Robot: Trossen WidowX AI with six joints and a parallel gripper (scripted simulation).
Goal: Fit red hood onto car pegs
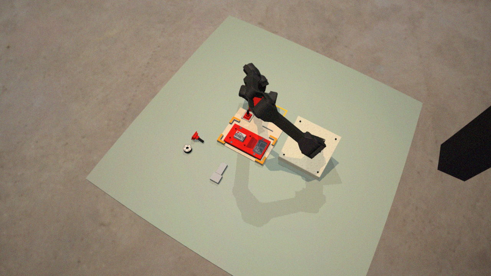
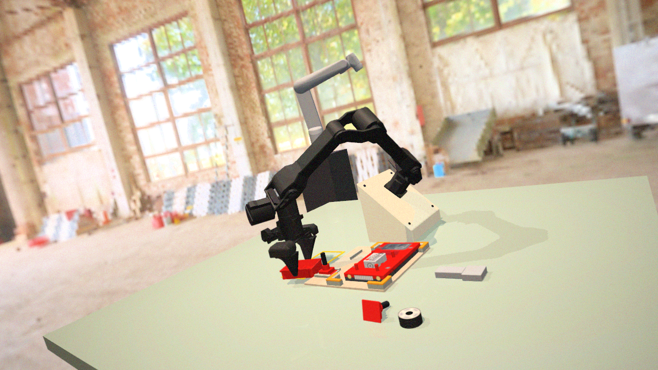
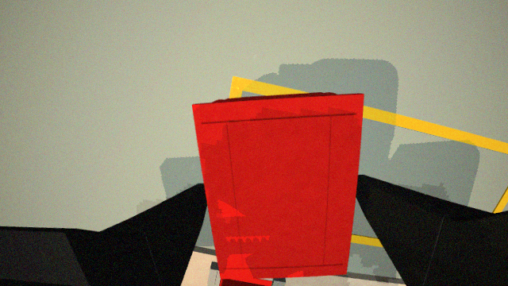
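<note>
Now: the grey engine block 10 mm behind my gripper tip, 230 mm to the left of it and 10 mm above it. Also, from my gripper tip: wheel: 190 mm ahead, 380 mm to the left; then red hood: 10 mm above; then black pin: 10 mm ahead, 90 mm to the left, 30 mm above.
</note>
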